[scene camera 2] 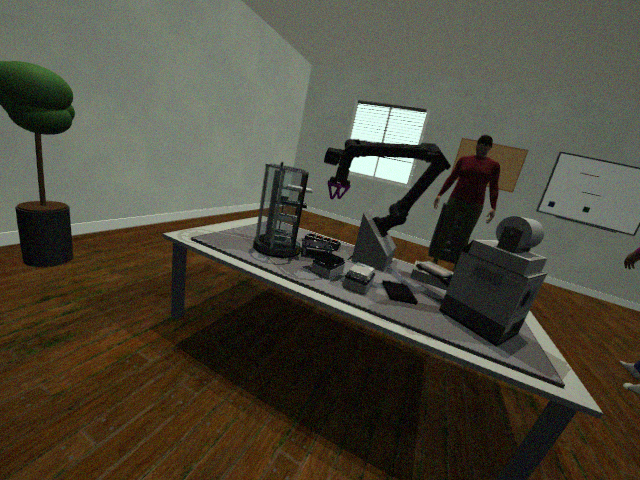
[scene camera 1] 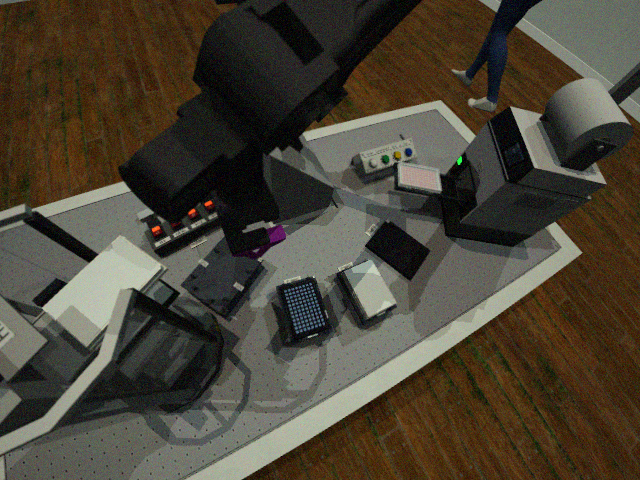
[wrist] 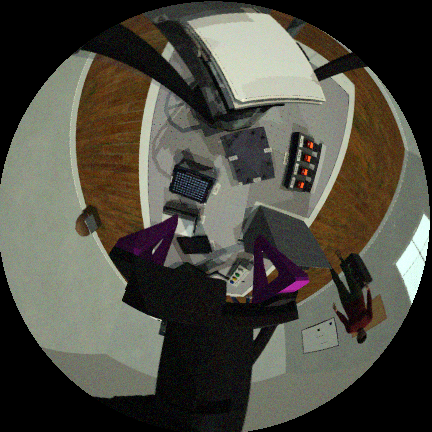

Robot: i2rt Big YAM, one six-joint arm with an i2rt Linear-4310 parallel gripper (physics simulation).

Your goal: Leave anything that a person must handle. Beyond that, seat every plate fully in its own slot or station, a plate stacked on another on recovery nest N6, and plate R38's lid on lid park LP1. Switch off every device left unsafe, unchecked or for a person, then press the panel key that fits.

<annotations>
same spot on plate hotel: (scene camera 1: 151, 361) = (wrist: 128, 70)
</annotations>
